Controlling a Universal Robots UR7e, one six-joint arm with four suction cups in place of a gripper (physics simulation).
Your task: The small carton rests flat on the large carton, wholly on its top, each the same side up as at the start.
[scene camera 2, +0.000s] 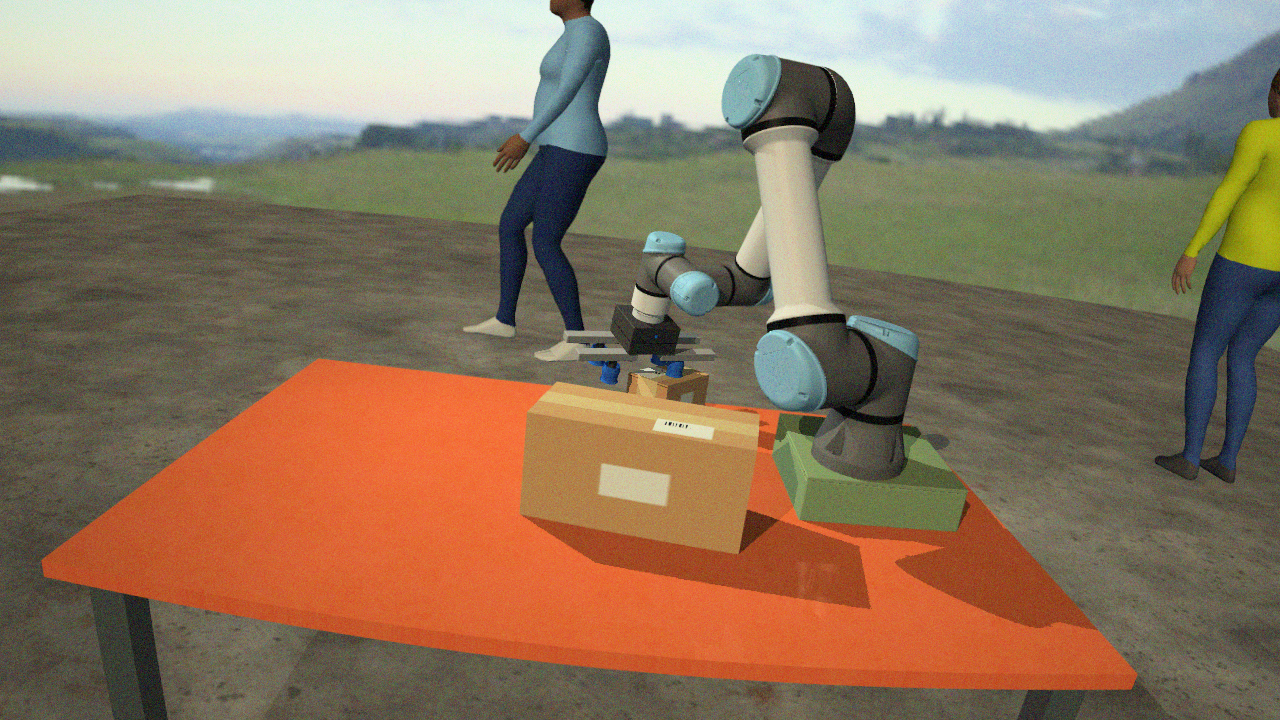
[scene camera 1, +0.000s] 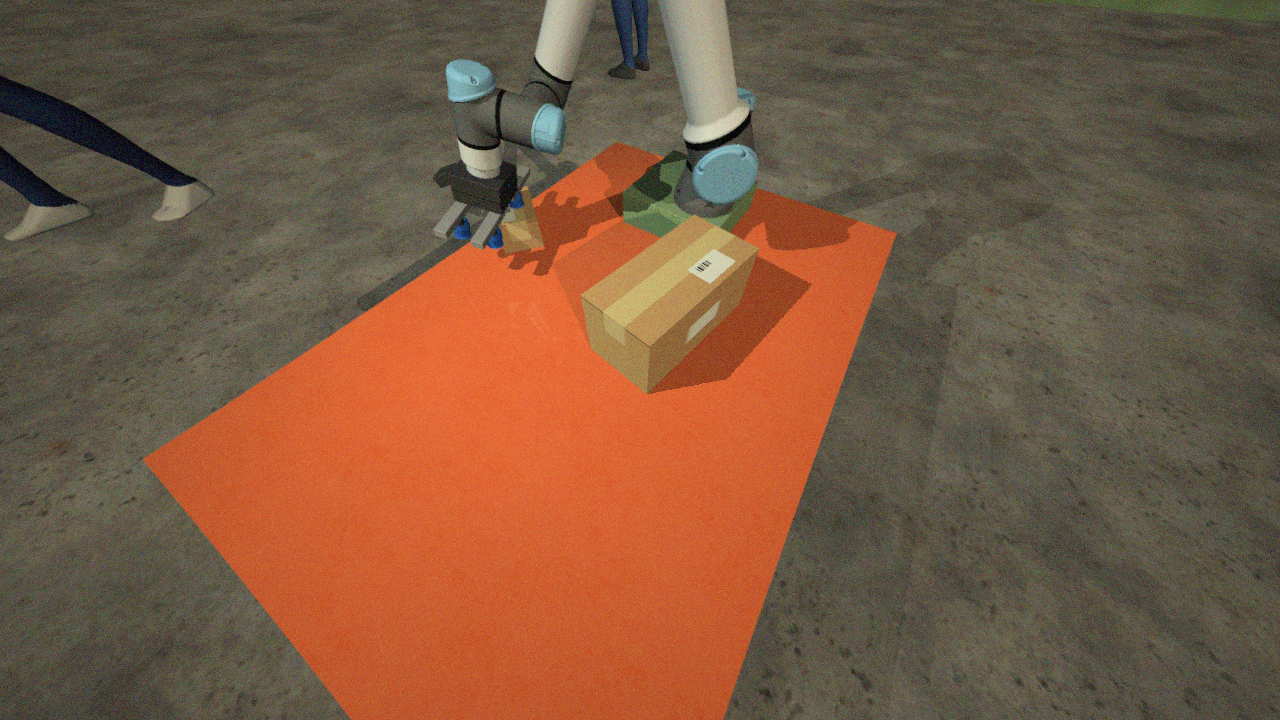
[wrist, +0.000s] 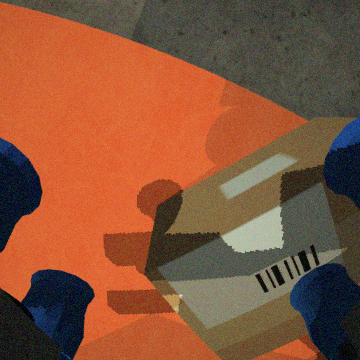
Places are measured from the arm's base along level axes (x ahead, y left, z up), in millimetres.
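Pixels of known places: hand, tool point: (scene camera 2: 634, 370) (wrist: 187, 239); arm's base, link origin: (scene camera 2: 856, 459).
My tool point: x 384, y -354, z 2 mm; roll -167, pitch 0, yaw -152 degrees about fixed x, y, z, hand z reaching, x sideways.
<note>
Ahead of a thing's pixels: the offset from my tool point to its middle. Level surfaces: height alone.
The small carton {71 mm back, 7 mm right, 39 mm down} (scene camera 1: 522, 230) (scene camera 2: 670, 386) (wrist: 250, 257) sits at the far edge of the orange table {78 mm down} (scene camera 1: 447, 492) (scene camera 2: 313, 502) (wrist: 89, 125), with its barcode label facing up. My suction gripper (scene camera 1: 487, 219) (scene camera 2: 646, 362) is right on top of it. In the wrist view two blue cups (wrist: 321, 300) rest on the carton's top near one end, while the other two hang over bare table. The large carton {41 mm back, 481 mm left, 1 mm down} (scene camera 1: 666, 295) (scene camera 2: 640, 465) lies flat near the table's middle, label up, close beside the small one. Nothing is on its top.
The arm's green base block (scene camera 1: 649, 210) (scene camera 2: 859, 502) stands on the table just behind the large carton. One person (scene camera 2: 555, 179) walks behind the table, and another (scene camera 2: 1243, 269) stands far right. The table edge runs close by the small carton.
</note>
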